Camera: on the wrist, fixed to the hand. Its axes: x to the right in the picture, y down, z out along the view.
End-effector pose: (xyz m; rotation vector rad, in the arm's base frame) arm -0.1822 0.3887 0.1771 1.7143 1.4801 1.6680
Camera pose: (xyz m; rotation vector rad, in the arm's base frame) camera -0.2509 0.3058 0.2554 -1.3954 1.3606 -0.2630
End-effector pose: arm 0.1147 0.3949 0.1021 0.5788 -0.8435 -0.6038
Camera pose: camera 0.2195 0.4742 0.0809 -1.0326 -0.9836 2.1802
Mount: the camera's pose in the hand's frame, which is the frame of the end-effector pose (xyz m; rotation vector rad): -0.0105 0.0670 -0.1145 0.1086 -0.2622 3.0674
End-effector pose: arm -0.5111 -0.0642 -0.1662 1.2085 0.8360 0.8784
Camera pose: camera -0.6259 -0.0176 -0.1178 -1.1365 1.4522 -1.5670
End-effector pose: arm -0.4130 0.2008 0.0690 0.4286 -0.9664 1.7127
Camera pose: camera -0.4504 0.2765 -0.0339 0.6981 0.4642 -1.2139
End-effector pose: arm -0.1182 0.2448 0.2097 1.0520 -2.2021 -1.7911
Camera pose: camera -0.0831 0.1612 0.3071 -1.8267 -0.9444 0.0839
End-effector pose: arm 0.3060 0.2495 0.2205 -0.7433 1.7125 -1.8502
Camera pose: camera 0.2344 0.3340 0.1467 1.2460 0.5377 0.5092
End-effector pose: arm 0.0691 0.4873 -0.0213 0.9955 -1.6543 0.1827
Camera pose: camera 0.1069 0.6022 0.0343 1.9144 1.4146 -1.6054
